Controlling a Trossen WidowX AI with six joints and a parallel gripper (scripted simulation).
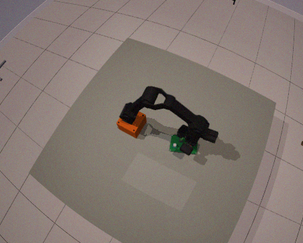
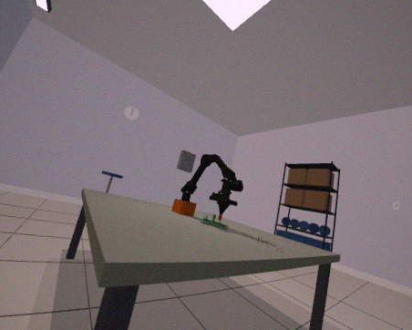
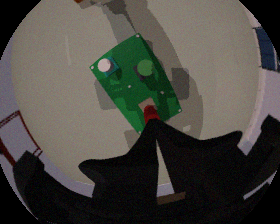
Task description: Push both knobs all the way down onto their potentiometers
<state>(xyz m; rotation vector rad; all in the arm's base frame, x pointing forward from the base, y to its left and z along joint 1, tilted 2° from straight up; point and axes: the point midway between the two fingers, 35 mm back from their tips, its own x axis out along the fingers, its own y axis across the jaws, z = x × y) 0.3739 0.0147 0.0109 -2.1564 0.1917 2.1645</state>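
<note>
Right now the red knob is 20 mm below my gripper tip. From my gripper tip the other things lie so: green round knob: 60 mm behind, 30 mm below, 10 mm to the left.
</note>
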